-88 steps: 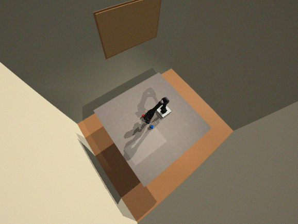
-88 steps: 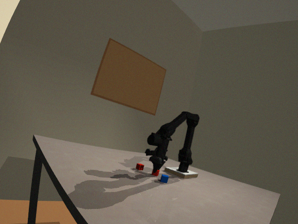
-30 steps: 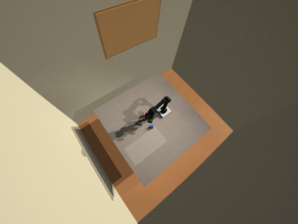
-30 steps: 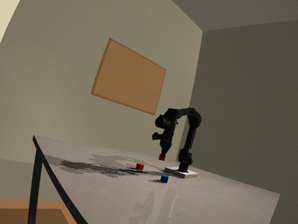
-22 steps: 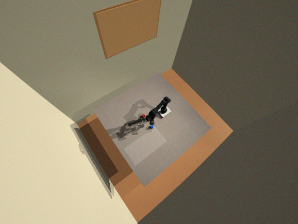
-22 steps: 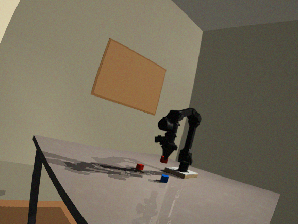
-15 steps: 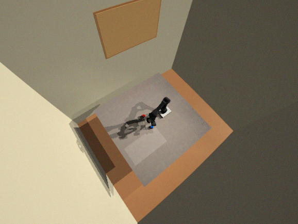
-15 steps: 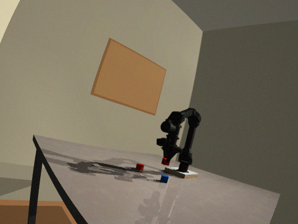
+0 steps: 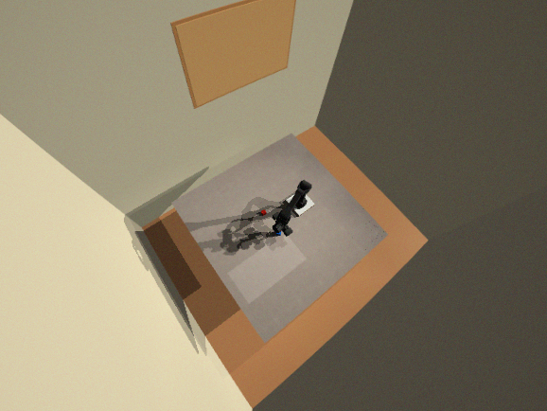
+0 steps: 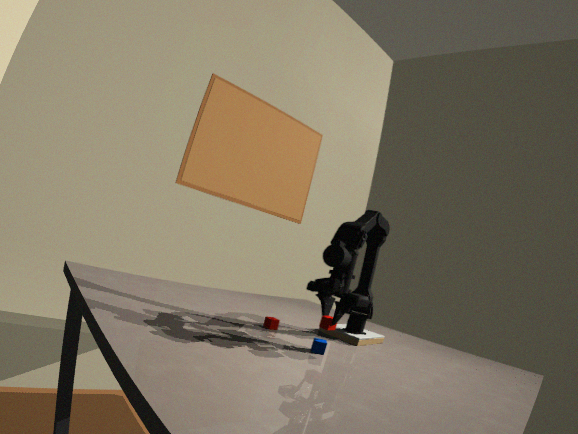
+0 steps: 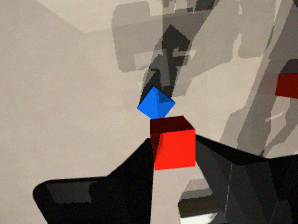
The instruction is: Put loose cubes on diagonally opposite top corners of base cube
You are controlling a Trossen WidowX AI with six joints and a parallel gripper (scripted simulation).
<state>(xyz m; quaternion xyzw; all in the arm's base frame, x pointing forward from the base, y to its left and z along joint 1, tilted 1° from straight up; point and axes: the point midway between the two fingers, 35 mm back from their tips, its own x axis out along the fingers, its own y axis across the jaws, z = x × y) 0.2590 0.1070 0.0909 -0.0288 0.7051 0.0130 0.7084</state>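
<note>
Now: the blue cube 20 mm ahead of my gripper tip, 10 mm to the left of it and 70 mm below it.
</note>
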